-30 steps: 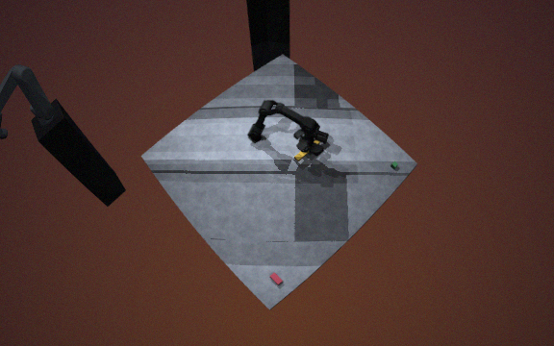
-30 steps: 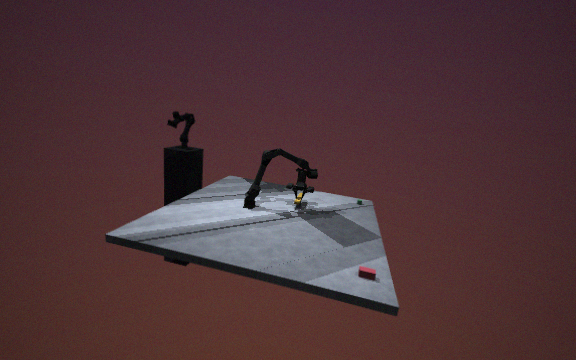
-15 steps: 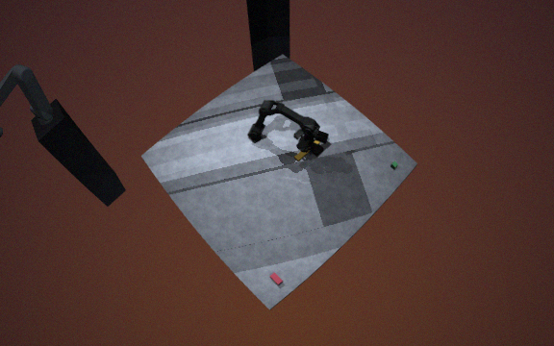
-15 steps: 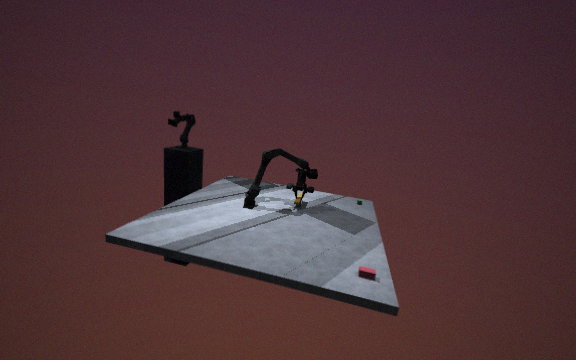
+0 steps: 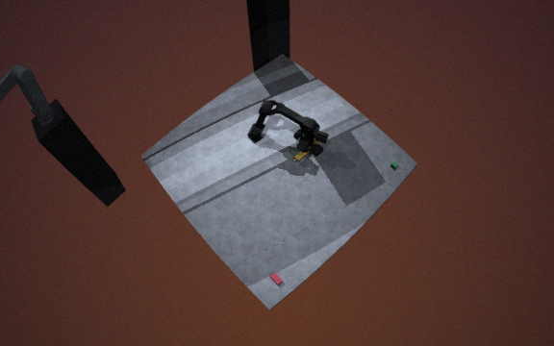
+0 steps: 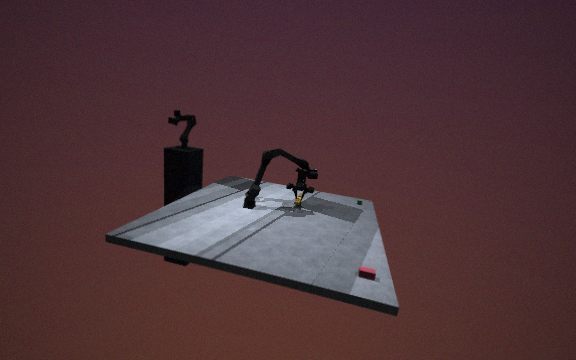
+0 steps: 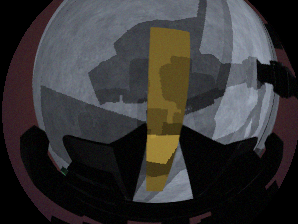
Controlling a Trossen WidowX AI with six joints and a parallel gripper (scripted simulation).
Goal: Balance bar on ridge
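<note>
Now: gripper tip 30 mm to the right of the yellow bar. Also, from my gripper tip: small red block (650 mm to the right, 430 mm ahead, 50 mm below); then small green cube (430 mm ahead, 350 mm to the left, 50 mm below).
</note>
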